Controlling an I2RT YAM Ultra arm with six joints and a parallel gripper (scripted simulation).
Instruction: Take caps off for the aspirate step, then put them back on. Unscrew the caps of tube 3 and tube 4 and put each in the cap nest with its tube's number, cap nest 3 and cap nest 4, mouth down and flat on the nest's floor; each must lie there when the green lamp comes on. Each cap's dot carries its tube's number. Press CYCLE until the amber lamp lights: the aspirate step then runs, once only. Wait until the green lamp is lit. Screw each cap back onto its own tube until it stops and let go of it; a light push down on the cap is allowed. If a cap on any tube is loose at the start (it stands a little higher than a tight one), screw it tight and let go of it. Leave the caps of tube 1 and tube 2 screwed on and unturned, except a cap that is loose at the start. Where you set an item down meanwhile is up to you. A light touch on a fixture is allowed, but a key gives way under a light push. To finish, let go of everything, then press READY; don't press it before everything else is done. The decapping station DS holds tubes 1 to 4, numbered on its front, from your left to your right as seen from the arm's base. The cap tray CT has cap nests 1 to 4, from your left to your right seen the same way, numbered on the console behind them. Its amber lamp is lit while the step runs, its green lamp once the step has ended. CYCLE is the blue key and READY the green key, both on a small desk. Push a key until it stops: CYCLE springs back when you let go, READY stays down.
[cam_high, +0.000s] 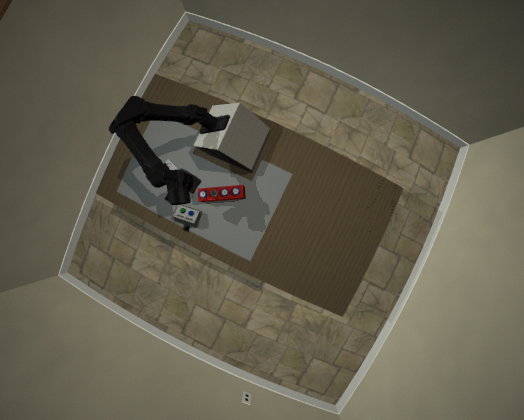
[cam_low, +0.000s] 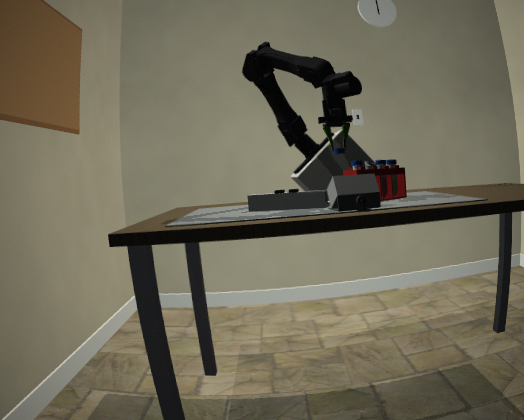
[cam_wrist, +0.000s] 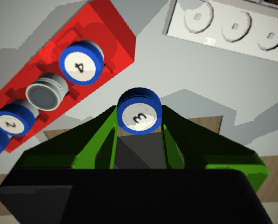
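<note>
The cap 4 lies 50 mm below my hand, 40 mm to the left of it and 30 mm ahead of it. Also, from my hand: blue key: 140 mm ahead, 100 mm below, 10 mm to the right; then cap 3: 10 mm below; then cap 2: 140 mm to the left, 50 mm below.
</note>
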